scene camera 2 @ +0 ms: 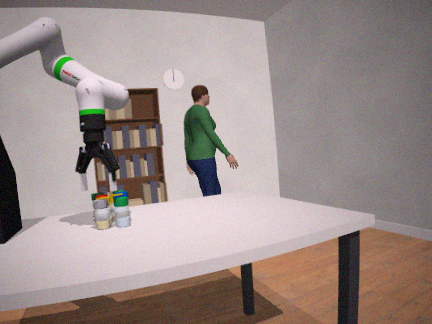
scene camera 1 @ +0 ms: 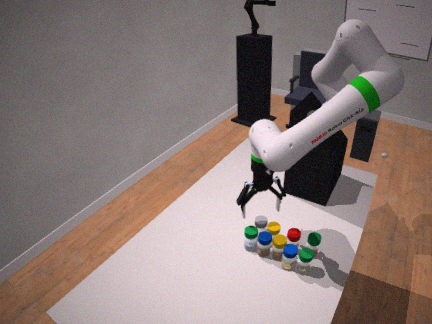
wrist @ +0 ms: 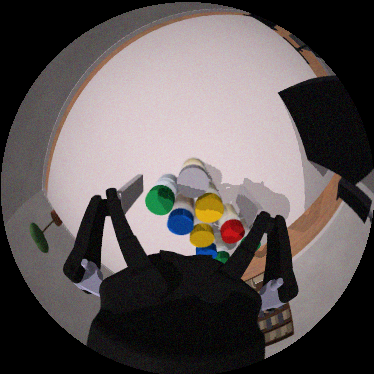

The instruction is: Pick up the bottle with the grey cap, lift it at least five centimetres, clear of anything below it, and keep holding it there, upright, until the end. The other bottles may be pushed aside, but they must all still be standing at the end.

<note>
The pictures show: the gripper, a green-capped bottle and a yellow-capped bottle.
The gripper shows as well in scene camera 1 and in the wrist view.
</note>
